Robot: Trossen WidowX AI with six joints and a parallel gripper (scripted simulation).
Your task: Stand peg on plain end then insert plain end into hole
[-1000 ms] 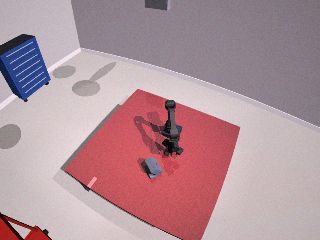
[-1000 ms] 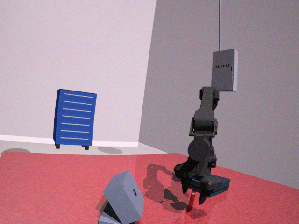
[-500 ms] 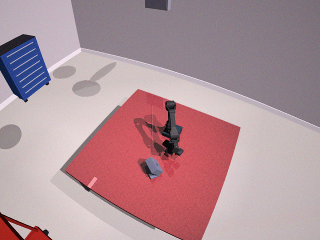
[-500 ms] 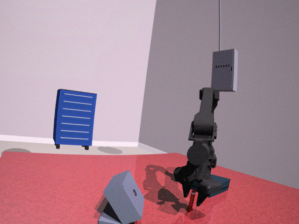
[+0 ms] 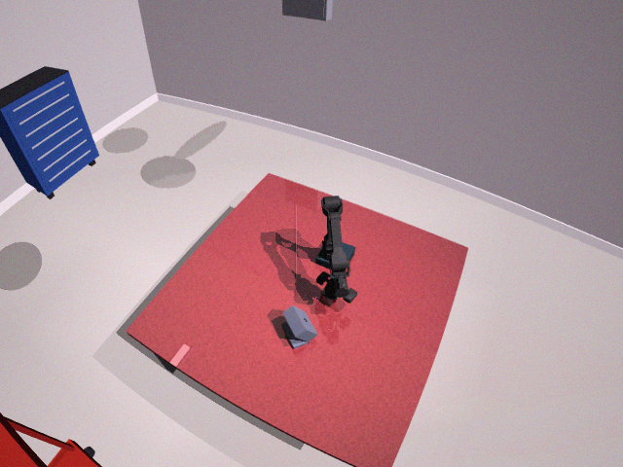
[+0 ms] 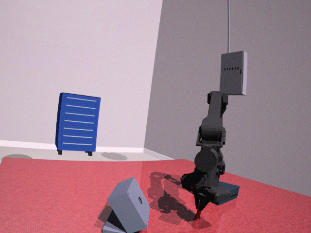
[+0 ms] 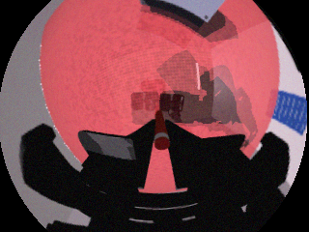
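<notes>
The sloped panel lies 200 mm ahead of my gripper tip, 90 mm to the right of it and 40 mm above it. Round my gripper tip: red peg 20 mm above.
</notes>
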